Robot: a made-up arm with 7 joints.
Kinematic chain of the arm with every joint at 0, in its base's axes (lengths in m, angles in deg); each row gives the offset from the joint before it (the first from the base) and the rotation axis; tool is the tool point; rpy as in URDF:
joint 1: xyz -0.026 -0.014 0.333 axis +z
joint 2: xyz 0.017 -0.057 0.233 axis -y
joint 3: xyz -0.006 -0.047 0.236 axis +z
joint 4: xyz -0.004 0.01 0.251 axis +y
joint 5: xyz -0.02 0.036 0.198 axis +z
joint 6: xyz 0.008 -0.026 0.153 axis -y
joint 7: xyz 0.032 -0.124 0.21 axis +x
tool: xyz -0.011 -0.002 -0.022 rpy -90 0 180
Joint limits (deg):
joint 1: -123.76..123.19
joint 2: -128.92..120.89
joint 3: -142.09..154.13
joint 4: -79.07..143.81
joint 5: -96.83..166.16
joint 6: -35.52..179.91
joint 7: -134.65..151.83
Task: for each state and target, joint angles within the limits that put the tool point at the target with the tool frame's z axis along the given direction. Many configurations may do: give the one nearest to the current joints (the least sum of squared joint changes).
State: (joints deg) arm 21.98 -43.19 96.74 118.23 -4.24 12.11 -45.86
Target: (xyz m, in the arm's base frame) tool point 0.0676 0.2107 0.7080 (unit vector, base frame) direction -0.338 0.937 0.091
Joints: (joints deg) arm -15.71 -69.63 131.51 143.81 18.19 25.70 -78.49
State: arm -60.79 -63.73 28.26 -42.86 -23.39 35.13 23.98
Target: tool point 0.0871 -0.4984 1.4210 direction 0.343 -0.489 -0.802
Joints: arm -28.14 -38.61 31.19 -32.74 -3.56 35.58 47.14
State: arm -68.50 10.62 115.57 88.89 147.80 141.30 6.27
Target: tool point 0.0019 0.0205 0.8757 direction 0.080 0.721 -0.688
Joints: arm -84.84 -5.08 97.45 102.98 122.50 157.54 24.94
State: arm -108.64 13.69 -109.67 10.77 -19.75 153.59 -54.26
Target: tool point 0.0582 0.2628 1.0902 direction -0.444 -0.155 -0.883
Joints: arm -104.80 18.72 -94.12 -23.14 -6.10 179.91 -89.65
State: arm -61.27 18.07 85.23 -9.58 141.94 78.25 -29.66
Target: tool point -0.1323 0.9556 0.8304 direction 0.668 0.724 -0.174
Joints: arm -88.74 67.86 83.01 -17.04 147.35 44.57 -32.39
